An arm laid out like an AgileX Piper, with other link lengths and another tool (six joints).
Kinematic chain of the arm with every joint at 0, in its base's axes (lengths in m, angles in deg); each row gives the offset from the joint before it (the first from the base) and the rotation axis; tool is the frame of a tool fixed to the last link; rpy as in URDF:
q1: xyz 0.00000 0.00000 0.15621 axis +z
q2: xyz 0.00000 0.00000 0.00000 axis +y
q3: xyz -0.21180 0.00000 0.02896 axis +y
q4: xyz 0.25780 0.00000 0.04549 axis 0.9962 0 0.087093
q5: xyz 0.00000 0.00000 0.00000 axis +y
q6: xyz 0.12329 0.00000 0.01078 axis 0.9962 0 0.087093
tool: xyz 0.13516 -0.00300 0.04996 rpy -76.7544 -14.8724 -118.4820
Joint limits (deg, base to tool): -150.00..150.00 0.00..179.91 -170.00..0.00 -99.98..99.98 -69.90..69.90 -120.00..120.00
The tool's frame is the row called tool.
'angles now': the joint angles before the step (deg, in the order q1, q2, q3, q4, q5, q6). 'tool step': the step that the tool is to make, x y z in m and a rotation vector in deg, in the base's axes. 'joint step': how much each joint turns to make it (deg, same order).
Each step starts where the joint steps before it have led.
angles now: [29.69, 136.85, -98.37, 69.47, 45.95, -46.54]
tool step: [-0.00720, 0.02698, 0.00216, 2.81, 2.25, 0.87]
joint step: [2.24, 4.10, -5.51, 2.29, 1.36, 2.11]
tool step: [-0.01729, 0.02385, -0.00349, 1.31, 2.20, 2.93]
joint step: [2.25, 4.02, -5.37, 0.02, 2.47, 2.40]
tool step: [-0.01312, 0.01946, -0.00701, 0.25, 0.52, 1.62]
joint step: [2.42, 3.11, -3.73, 0.00, -0.13, 1.31]
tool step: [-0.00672, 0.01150, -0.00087, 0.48, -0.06, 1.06]
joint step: [1.28, 1.79, -2.59, 0.03, 0.13, 0.58]
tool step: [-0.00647, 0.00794, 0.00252, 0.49, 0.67, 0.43]
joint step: [0.97, 0.48, -1.02, 0.33, 0.16, 0.98]
